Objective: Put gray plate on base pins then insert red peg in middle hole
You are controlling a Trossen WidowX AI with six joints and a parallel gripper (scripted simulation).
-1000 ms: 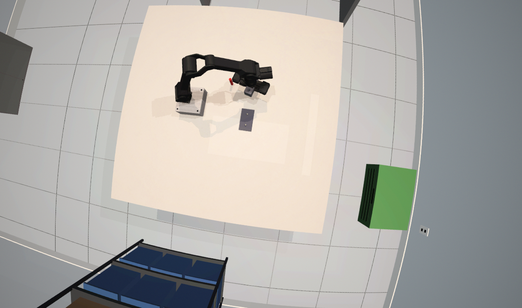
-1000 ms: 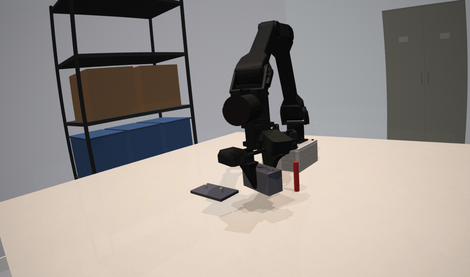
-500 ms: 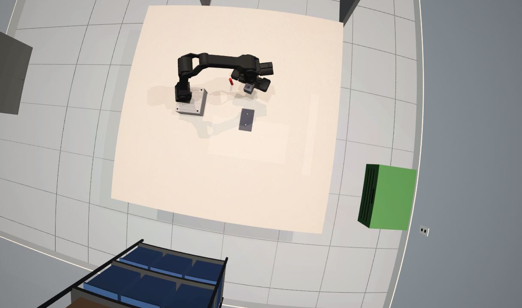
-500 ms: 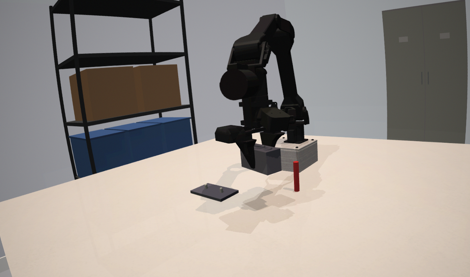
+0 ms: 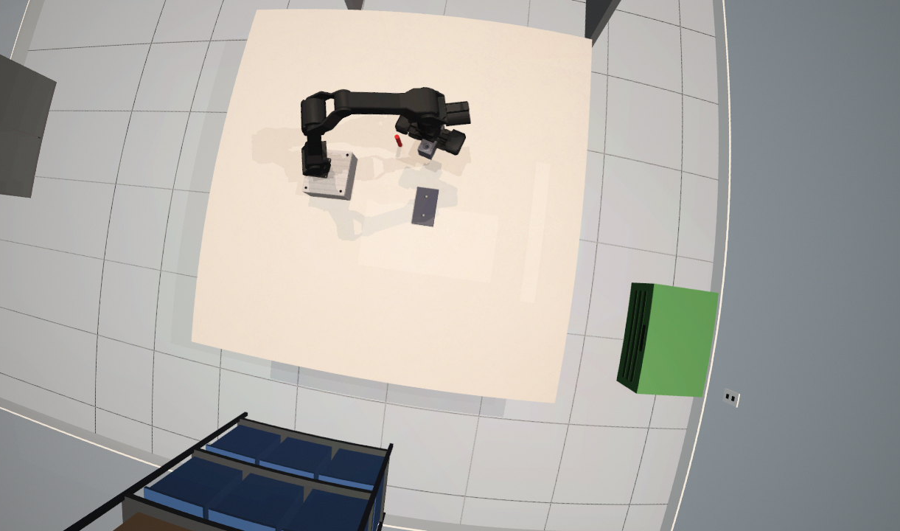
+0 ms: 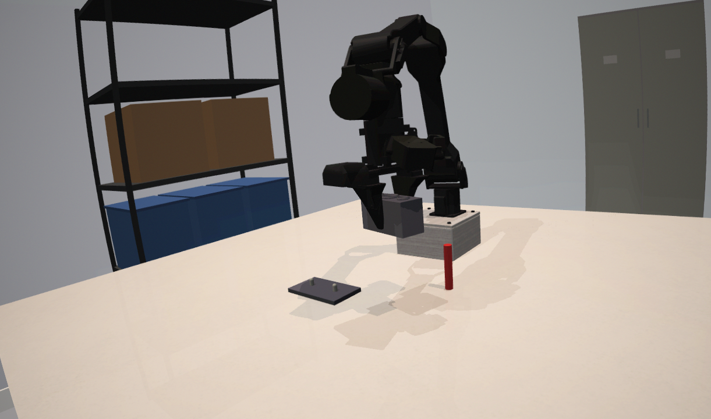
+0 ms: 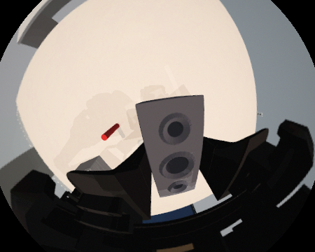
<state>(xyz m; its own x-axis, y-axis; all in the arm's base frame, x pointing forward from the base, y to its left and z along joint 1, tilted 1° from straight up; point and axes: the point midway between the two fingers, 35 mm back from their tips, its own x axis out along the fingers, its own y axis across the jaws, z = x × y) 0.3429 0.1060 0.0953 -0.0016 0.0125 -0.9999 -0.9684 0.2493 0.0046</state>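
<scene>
The dark flat base is 170 mm to the right of my gripper tip and 130 mm below it. The rest, counted from my gripper tip: red peg (120 mm behind, 20 mm to the left, 100 mm below); gray plate (30 mm above).
</scene>
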